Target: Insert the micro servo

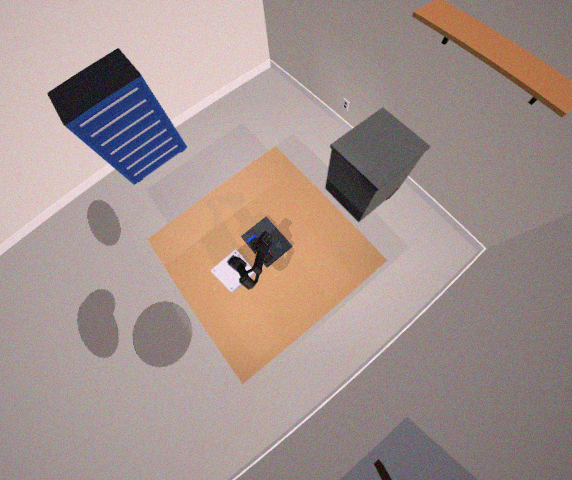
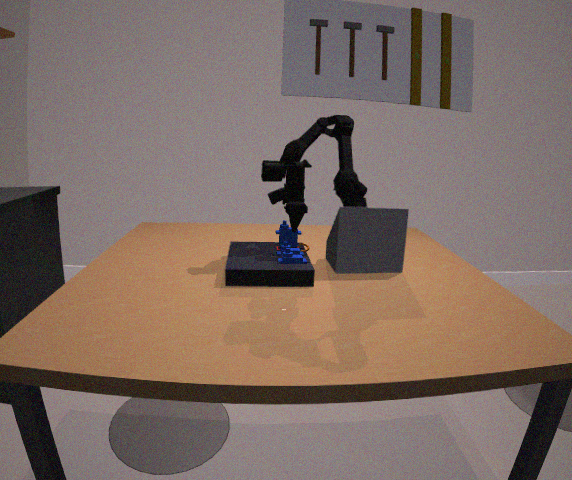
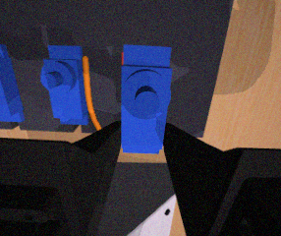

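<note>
The dark robot deck is 13 cm ahead of my gripper tip, 6 cm to the left of it and 8 cm below it.
</note>
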